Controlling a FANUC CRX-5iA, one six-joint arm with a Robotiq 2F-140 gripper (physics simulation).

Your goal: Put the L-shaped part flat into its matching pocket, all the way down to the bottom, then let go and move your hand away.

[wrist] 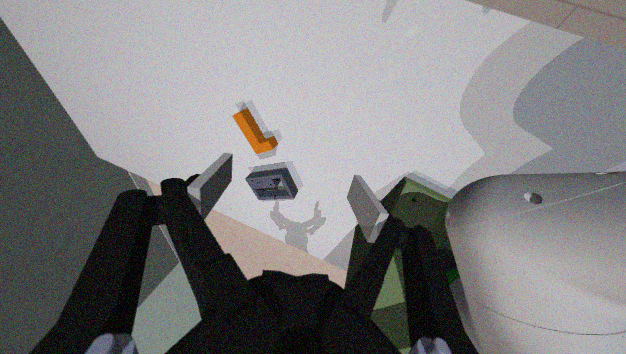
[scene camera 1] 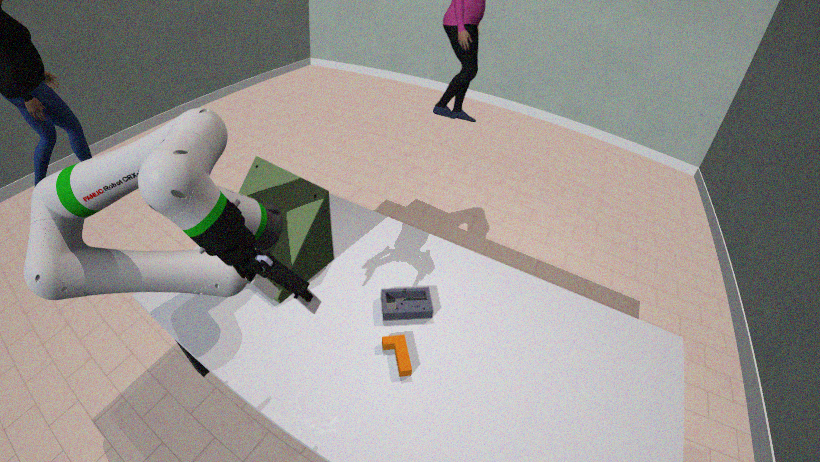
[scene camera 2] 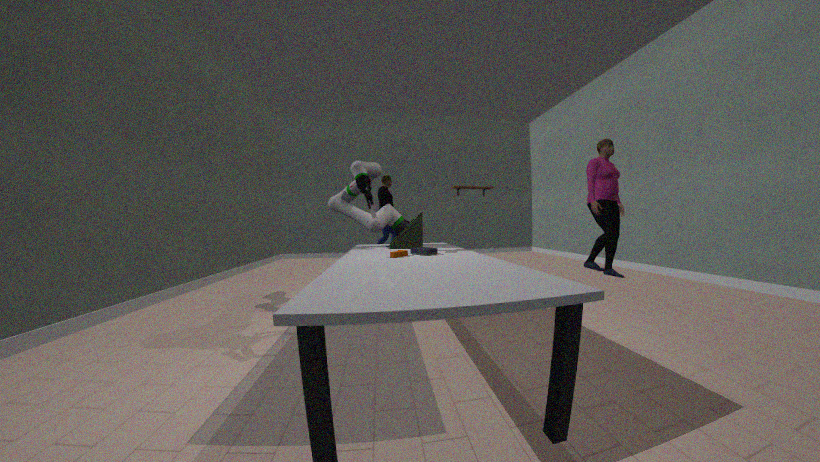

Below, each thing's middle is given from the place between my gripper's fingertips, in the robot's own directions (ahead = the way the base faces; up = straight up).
The orange L-shaped part (wrist: 244, 119) lies 240 mm below my hand, 190 mm ahead of it and 130 mm to the left of it. From my hand the other things lie so: dark pocket block (scene camera 1: 399, 303) 290 mm to the left, 230 mm below, 140 mm ahead.
